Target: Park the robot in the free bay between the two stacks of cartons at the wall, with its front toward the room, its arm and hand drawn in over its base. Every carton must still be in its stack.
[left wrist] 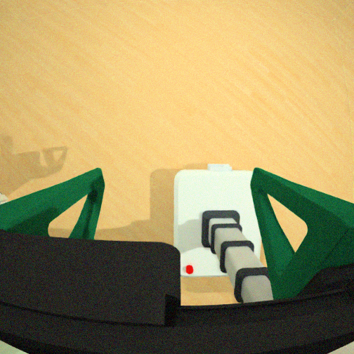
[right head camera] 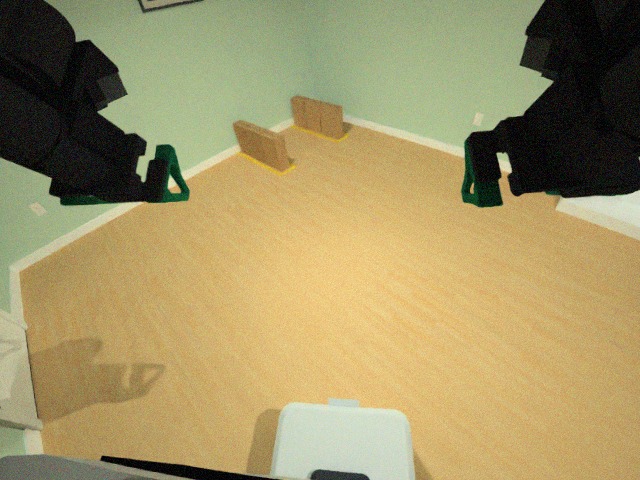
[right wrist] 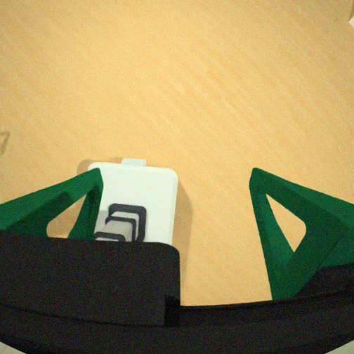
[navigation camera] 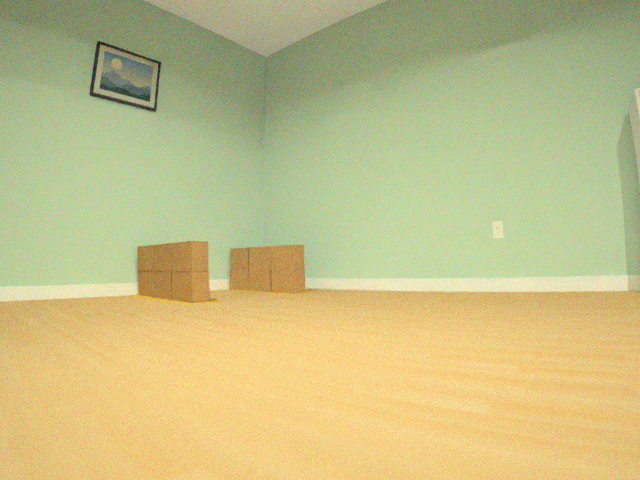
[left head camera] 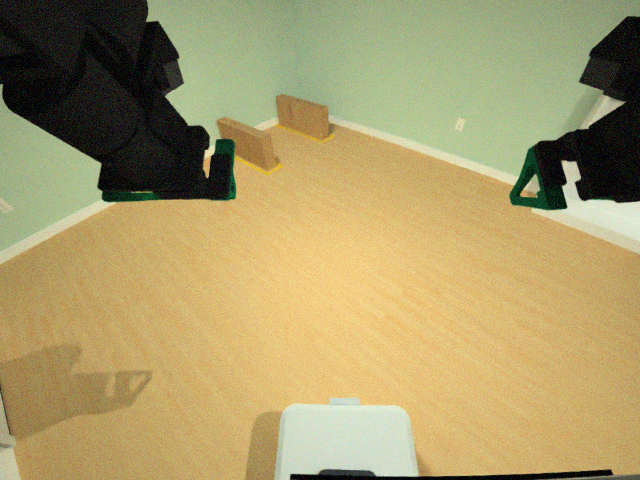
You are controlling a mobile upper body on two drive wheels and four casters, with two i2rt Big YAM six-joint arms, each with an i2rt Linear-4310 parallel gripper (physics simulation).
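Frame: origin at the left arm's base, x back, y right, z up, level; millimetres.
Seen in the pictures: left gripper, fingertip midpoint: (right head camera: pixel 157 196) (left head camera: pixel 198 194); right gripper, fingertip midpoint: (right head camera: pixel 504 192) (left head camera: pixel 546 196).
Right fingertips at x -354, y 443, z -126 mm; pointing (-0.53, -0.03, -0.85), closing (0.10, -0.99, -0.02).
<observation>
A point is followed by its place in that frame.
The nearer carton stack (left head camera: pixel 248 142) {y -670, x -2595, z -1152 mm} (right head camera: pixel 262 146) {y -682, x -2605, z -1181 mm} (navigation camera: pixel 173 271) {y -664, x -2596, z -1229 mm} and the farther carton stack (left head camera: pixel 302 116) {y -180, x -3329, z -1197 mm} (right head camera: pixel 317 116) {y -173, x -3324, z -1191 mm} (navigation camera: pixel 267 268) {y -162, x -3315, z -1226 mm} stand upright near the room's corner. Both are brown, with yellow lines at their feet. The bay lies between them. The robot's white base (left head camera: pixel 346 439) {y 228, x -199, z -1150 mm} (right head camera: pixel 343 439) {y 230, x -204, z -1150 mm} (left wrist: pixel 217 190) (right wrist: pixel 140 185) is far from both stacks. My left gripper (right head camera: pixel 121 198) (left wrist: pixel 177 175) and right gripper (right head camera: pixel 537 195) (right wrist: pixel 177 171) are open and empty, held out high over the floor ahead of the base, apart from the cartons.
Green walls with a white skirting board (navigation camera: pixel 465 283) {y 1221, x -2765, z -1355 mm} meet behind the cartons. A framed picture (navigation camera: pixel 125 76) {y -1223, x -2824, z 258 mm} hangs on the wall at left. A pale object (right head camera: pixel 15 382) {y -1620, x -262, z -1285 mm} stands at the left edge, and a white object (left head camera: pixel 610 222) {y 2376, x -1570, z -1310 mm} (right head camera: pixel 610 209) {y 2195, x -1695, z -1310 mm} is at the right. An arm's shadow (left head camera: pixel 67 387) {y -1283, x -370, z -1410 mm} falls on the floor.
</observation>
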